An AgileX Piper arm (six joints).
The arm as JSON. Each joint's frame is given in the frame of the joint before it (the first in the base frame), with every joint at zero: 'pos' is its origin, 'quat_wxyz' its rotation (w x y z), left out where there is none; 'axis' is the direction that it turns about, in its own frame. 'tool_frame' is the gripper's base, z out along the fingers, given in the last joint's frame.
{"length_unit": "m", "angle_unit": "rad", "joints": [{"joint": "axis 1", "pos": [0.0, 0.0, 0.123], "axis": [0.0, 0.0, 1.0]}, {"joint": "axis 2", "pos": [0.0, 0.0, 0.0], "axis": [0.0, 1.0, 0.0]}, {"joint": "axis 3", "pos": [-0.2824, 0.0, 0.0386], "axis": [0.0, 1.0, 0.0]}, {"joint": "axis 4", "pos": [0.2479, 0.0, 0.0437], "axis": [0.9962, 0.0, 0.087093]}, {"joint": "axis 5", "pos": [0.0, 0.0, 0.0], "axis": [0.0, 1.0, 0.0]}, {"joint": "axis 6", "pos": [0.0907, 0.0, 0.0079], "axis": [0.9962, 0.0, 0.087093]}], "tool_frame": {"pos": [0.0, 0.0, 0.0], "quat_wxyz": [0.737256, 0.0, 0.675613, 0.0]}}
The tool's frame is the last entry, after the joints.
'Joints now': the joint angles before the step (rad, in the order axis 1, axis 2, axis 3, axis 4, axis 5, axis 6). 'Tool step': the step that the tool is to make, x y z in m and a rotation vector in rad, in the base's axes. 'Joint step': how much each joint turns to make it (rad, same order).
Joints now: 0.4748 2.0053 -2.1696 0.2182 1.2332 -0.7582
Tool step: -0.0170 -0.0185 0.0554 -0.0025 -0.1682 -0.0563
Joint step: 0.0001 -0.0734 -0.0905 -0.1033 0.0105 0.0312
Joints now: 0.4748 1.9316 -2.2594 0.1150 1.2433 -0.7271
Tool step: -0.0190 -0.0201 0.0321 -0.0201 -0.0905 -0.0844
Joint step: 0.0001 -0.0795 -0.0034 -0.1073 0.0085 0.0531
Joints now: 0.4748 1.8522 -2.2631 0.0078 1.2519 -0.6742
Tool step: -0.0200 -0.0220 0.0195 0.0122 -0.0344 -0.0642
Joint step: -0.0196 -0.0933 0.0575 -0.0380 0.0000 0.0385
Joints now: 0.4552 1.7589 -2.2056 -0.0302 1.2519 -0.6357
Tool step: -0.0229 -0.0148 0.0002 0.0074 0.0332 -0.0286
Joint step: -0.0096 -0.1079 0.1375 -0.0001 -0.0022 0.0285
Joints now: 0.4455 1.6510 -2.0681 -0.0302 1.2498 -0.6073
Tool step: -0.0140 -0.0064 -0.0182 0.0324 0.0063 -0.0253
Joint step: 0.0000 -0.1063 0.2154 0.0018 -0.1163 0.0431
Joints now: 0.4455 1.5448 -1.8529 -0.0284 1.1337 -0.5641
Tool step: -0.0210 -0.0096 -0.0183 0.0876 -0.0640 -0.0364
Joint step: -0.0002 -0.1424 0.2578 0.0023 -0.2095 0.0664
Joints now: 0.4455 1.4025 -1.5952 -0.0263 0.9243 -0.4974
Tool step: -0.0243 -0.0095 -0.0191 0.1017 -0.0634 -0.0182
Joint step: -0.0001 -0.1365 0.2317 0.0264 -0.1958 0.0476
